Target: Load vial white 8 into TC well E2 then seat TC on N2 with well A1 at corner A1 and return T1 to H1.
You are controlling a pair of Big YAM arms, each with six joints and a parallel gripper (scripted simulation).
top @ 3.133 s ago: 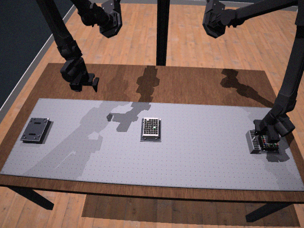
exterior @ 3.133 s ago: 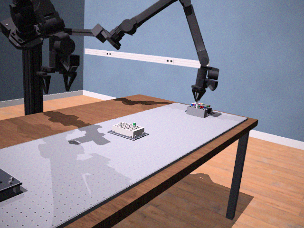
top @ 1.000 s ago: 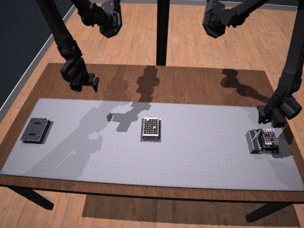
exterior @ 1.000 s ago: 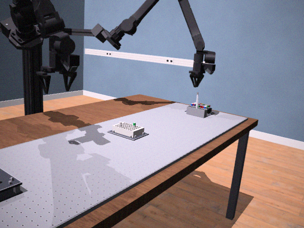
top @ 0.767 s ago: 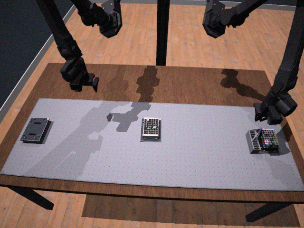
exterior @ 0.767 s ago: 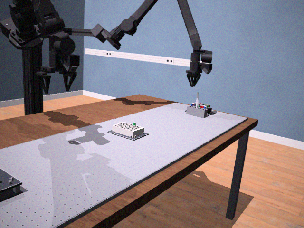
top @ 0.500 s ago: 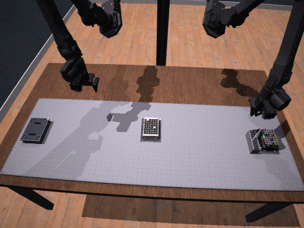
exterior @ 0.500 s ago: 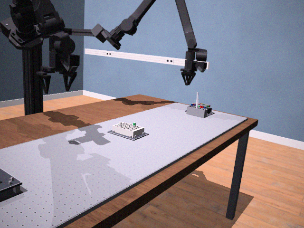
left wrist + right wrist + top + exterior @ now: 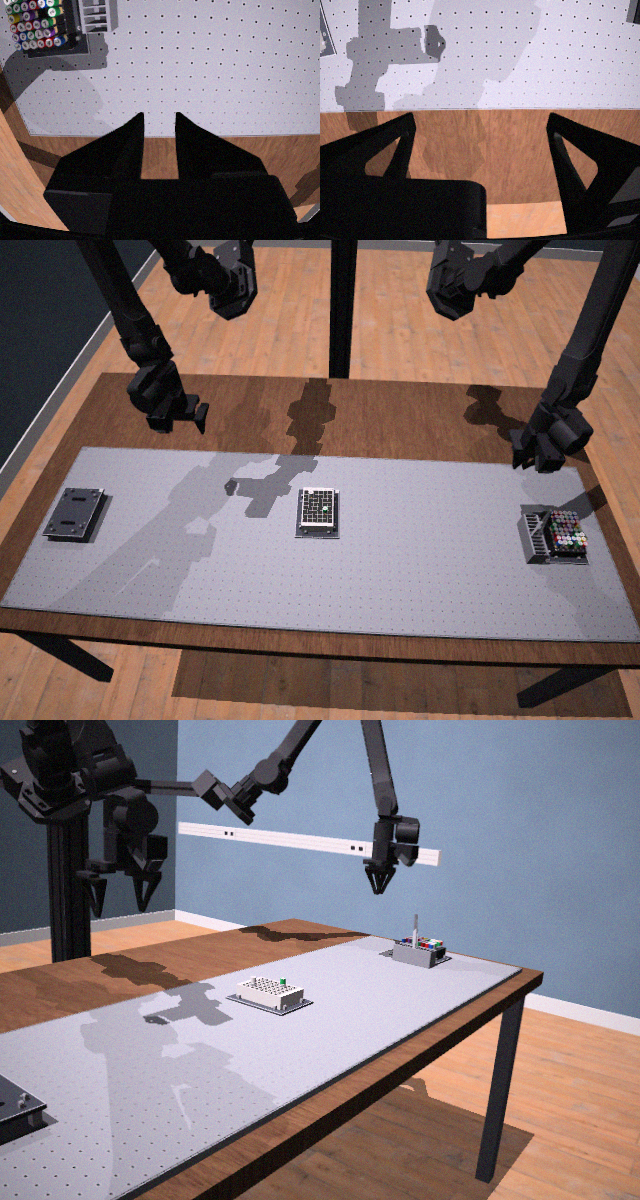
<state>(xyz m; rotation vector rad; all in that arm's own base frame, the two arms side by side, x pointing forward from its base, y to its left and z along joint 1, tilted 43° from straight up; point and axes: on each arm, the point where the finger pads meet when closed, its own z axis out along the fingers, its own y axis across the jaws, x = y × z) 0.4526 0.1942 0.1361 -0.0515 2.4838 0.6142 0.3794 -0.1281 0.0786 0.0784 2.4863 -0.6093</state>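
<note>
Now: right hand 34 cm to the right of the tube carrier TC, 22 cm above it and 10 cm short of it. The rest, counted from my right hand: forceps holder H1: 92 cm to the left, 22 cm below, 20 cm ahead.
</note>
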